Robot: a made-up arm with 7 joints.
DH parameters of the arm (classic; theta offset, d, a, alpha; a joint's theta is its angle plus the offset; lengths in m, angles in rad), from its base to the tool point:
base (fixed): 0 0.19 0 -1.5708
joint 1: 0 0.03 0.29 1.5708
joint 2: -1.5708 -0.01 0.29 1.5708
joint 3: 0 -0.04 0.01 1.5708
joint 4: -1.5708 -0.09 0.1 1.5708
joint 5: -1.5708 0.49 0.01 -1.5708
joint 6: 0 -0.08 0.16 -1.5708
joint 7: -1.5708 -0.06 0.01 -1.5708
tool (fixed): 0 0.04 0 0
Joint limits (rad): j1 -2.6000..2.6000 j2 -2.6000..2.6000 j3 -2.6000..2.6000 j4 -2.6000..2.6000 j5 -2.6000..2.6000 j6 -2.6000..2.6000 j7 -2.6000..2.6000
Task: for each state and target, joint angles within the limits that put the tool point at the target. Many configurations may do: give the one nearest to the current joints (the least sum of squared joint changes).
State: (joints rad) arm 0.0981 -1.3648 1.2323 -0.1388 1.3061 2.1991 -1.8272
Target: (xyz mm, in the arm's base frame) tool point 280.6 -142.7 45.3
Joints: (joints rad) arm -0.1334 -1.7204 0.9337 0.1770 1.3089 2.1075 -1.7265
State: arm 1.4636 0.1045 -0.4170 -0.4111 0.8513 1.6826 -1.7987
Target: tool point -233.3 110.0 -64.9
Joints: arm 2.2409 0.0288 0.4369 -0.2311 0.8762 1.8318 -1.7616
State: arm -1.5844 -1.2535 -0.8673 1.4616 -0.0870 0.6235 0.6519
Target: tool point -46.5 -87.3 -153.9
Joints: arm -1.7356 -2.0409 -0.9925 1.6369 -0.1079 1.0607 0.6157
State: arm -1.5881 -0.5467 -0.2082 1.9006 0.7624 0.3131 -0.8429
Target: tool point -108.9 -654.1 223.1
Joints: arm -1.4787 -0.8841 -0.3720 1.8371 0.7401 0.9427 -0.8360
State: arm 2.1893 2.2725 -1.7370 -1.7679 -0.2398 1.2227 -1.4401
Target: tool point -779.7 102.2 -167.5
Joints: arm 2.5270 2.3048 -1.8014 -1.9096 -0.2733 1.1897 -1.4413
